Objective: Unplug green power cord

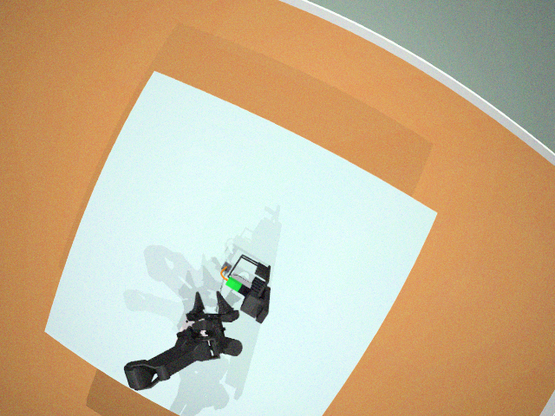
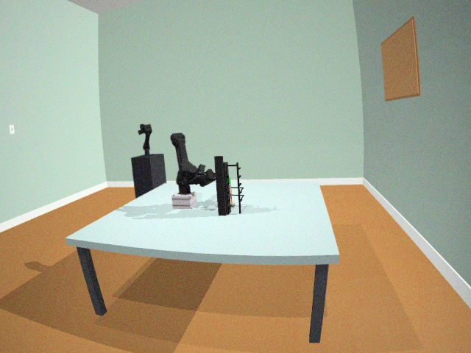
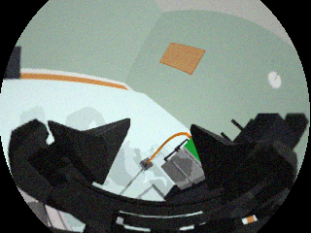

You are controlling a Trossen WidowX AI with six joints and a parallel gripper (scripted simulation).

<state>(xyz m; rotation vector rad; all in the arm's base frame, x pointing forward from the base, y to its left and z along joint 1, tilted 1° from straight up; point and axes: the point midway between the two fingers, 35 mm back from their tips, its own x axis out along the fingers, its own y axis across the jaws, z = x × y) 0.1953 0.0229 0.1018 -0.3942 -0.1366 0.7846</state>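
Now: gripper tip 8 cm short of the green plug and 7 cm to the left of it.
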